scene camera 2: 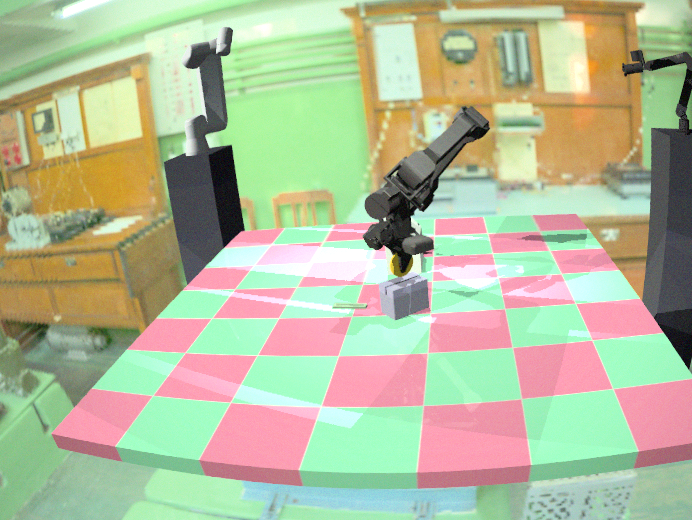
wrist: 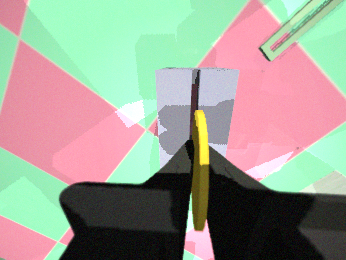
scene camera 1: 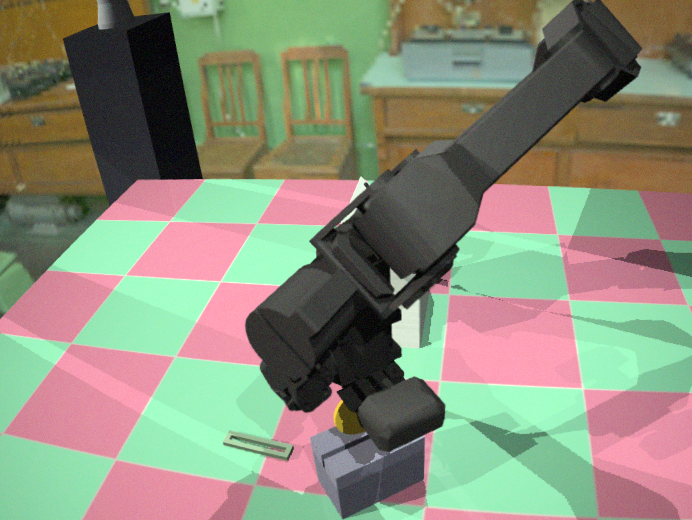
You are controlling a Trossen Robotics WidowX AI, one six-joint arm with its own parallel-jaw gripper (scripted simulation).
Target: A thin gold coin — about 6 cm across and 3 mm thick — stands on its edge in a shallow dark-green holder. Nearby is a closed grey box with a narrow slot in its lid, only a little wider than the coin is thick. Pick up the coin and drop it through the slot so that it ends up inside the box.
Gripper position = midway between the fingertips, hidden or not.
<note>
My gripper (scene camera 1: 364,423) holds a gold coin (wrist: 200,183).
My gripper shows as well in scene camera 2 (scene camera 2: 402,272) and in the wrist view (wrist: 194,145).
</note>
